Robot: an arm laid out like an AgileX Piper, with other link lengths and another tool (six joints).
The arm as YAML. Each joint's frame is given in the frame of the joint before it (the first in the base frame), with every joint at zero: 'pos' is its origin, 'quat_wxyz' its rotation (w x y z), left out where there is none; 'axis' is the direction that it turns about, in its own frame. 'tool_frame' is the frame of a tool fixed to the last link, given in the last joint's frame.
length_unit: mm
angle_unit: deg
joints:
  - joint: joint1
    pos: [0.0, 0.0, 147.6]
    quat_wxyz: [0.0, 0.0, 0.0, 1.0]
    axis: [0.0, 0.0, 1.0]
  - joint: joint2
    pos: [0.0, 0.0, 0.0]
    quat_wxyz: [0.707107, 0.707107, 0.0, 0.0]
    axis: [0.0, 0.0, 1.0]
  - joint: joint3
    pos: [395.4, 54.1, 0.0]
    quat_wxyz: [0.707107, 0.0, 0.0, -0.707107]
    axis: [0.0, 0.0, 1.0]
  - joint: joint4
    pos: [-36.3, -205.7, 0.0]
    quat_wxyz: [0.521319, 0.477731, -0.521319, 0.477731]
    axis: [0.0, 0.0, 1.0]
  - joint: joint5
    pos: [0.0, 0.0, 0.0]
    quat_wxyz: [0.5, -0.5, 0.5, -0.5]
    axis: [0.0, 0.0, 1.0]
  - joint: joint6
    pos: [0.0, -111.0, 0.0]
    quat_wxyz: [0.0, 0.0, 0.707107, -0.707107]
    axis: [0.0, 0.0, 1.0]
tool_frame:
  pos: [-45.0, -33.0, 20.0]
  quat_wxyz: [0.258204, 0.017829, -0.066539, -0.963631]
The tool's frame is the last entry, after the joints.
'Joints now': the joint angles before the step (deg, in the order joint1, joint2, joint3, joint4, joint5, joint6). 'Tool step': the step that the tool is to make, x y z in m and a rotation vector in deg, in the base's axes. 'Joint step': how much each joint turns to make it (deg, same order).
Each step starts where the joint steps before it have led.
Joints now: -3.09 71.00 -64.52 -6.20 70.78 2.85
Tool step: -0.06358 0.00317 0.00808 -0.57 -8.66 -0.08
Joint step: 0.00 -12.13 3.33 -0.13 0.14 0.07
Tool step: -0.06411 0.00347 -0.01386 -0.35 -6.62 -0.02
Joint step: 0.00 -12.11 5.20 0.01 0.28 -0.01
